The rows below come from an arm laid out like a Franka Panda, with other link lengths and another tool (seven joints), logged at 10 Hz.
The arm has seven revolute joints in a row. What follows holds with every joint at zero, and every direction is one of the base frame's.
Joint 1 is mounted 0.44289 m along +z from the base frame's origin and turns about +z.
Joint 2 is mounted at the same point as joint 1 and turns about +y.
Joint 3 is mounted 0.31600 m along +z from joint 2 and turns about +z.
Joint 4 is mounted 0.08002 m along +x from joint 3 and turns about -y.
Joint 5 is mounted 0.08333 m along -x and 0.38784 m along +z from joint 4 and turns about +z.
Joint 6 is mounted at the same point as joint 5 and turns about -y.
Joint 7 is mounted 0.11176 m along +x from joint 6 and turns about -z.
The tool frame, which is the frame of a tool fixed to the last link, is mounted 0.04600 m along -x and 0.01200 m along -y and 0.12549 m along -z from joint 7; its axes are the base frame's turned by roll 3.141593, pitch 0.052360 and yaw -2.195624 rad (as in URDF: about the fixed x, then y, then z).
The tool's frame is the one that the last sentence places.
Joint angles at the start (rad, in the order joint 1, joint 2, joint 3, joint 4, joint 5, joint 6, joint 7):
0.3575, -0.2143, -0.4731, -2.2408, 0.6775, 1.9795, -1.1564
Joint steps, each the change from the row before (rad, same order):
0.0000, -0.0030, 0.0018, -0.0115, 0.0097, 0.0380, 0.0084
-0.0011, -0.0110, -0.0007, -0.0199, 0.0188, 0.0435, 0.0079
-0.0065, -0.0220, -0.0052, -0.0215, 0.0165, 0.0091, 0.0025
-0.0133, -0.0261, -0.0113, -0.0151, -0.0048, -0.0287, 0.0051
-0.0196, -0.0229, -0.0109, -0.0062, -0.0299, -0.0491, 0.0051
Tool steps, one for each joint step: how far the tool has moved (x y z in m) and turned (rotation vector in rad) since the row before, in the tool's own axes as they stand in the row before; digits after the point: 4 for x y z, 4 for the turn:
0.0023, -0.0005, 0.0001, 0.0301, 0.0087, 0.0143
0.0031, 0.0018, -0.0010, 0.0406, 0.0010, 0.0210
0.0024, 0.0063, -0.0038, 0.0224, -0.0172, 0.0186
0.0034, 0.0090, -0.0084, -0.0038, -0.0195, 0.0161
0.0044, 0.0094, -0.0112, -0.0244, -0.0066, 0.0067

